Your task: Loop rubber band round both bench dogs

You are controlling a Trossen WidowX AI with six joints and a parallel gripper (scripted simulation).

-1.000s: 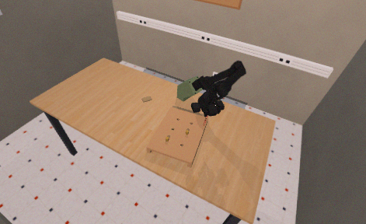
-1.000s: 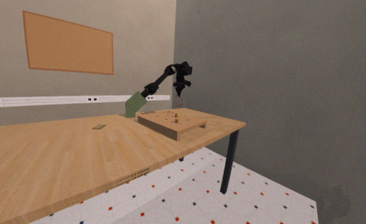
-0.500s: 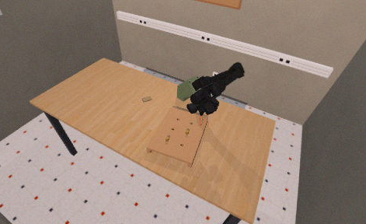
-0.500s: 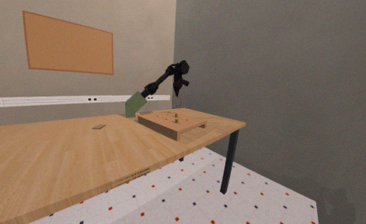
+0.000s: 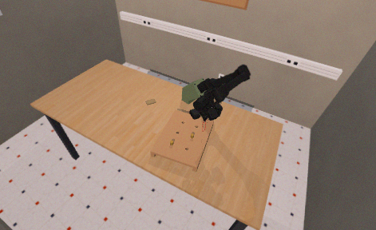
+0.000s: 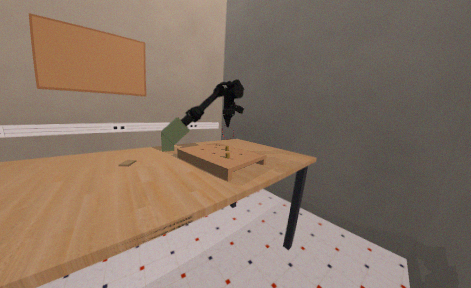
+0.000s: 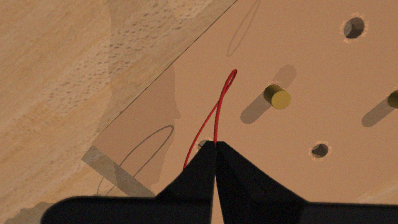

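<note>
My hand is 8 cm short of the wooden board, 8 cm to the left of it and 18 cm above it. Also, from my hand: small tan piece: 3 cm behind, 50 cm to the right, 20 cm below.
</note>
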